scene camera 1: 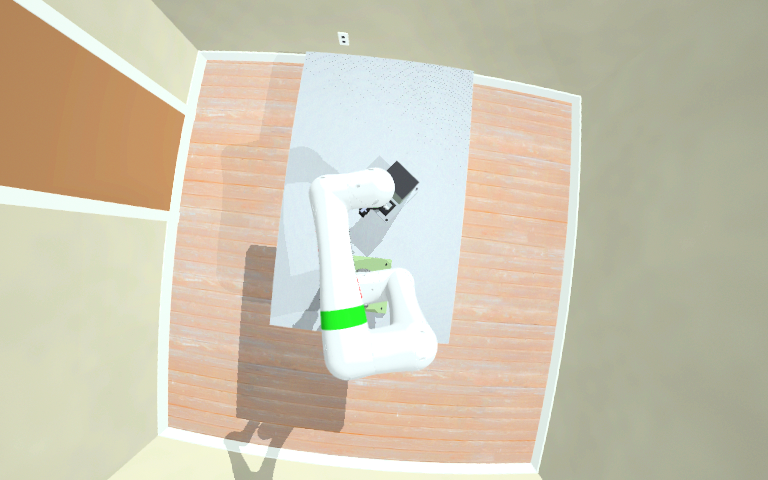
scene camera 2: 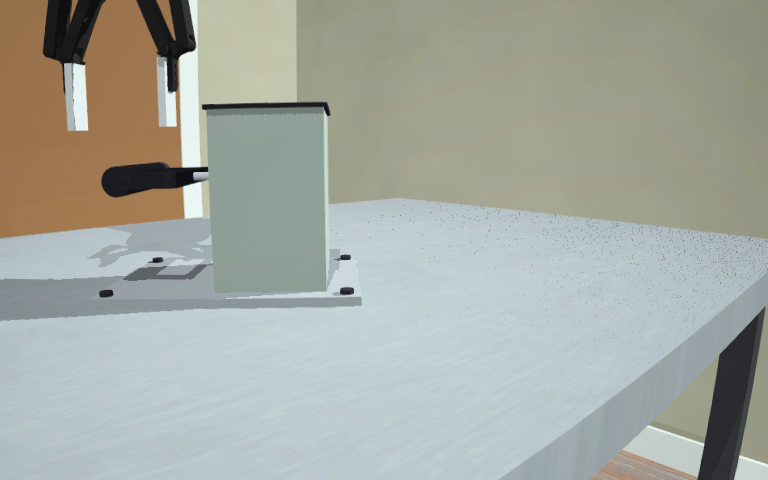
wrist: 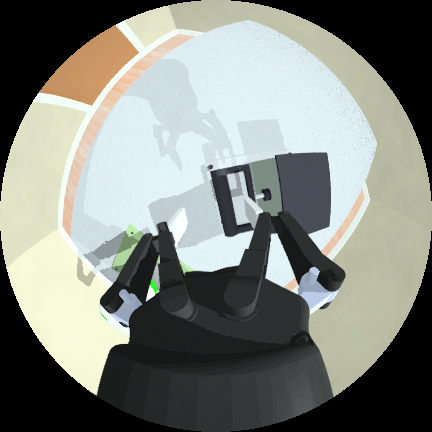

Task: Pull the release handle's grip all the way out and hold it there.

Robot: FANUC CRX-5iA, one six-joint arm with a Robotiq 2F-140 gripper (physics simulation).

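Note:
The release handle's black frame-shaped grip (scene camera 2: 133, 178) (wrist: 223, 204) sticks out sideways from a grey-green box (scene camera 2: 269, 203) (wrist: 265, 172) with a dark lid (scene camera 1: 403, 180) (wrist: 304, 192). A short stretch of pale rod (scene camera 2: 200, 176) shows between the grip and the box in scene camera 2. My gripper (scene camera 2: 122, 128) (wrist: 214, 210) is open, with its pale fingertips well apart. It hangs above the grip with nothing between its fingers, and there is a visible gap between the tips and the grip. In scene camera 1 the arm hides most of the gripper.
The box stands on a pale base plate (scene camera 2: 339, 275) with dark bolts, on a light grey table (scene camera 1: 419, 113) (scene camera 2: 396, 367) (wrist: 225, 65). My white arm (scene camera 1: 336, 254) reaches over the table from green mounting parts (scene camera 1: 373, 263) (wrist: 125, 247). The box rises beside the gripper, its lid near fingertip height.

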